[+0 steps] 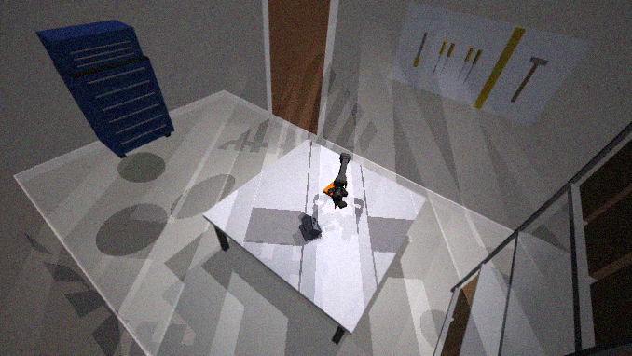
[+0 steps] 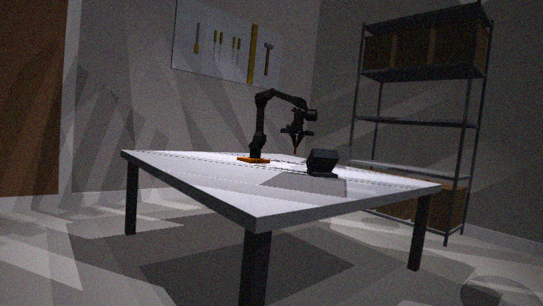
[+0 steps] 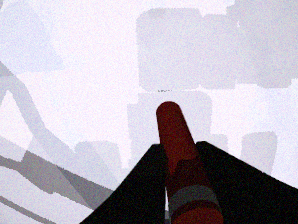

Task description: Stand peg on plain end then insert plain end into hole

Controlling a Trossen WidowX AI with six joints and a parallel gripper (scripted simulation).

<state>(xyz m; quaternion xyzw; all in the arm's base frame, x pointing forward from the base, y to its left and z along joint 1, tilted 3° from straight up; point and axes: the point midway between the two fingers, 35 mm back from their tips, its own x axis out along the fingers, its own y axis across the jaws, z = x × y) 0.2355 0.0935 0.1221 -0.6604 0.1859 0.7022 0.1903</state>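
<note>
Right now the sloped panel is 23 cm ahead of my gripper tip, 7 cm to the right of it and 4 cm below it. From my gripper tip the other things lie so: red peg: 2 cm above.
</note>
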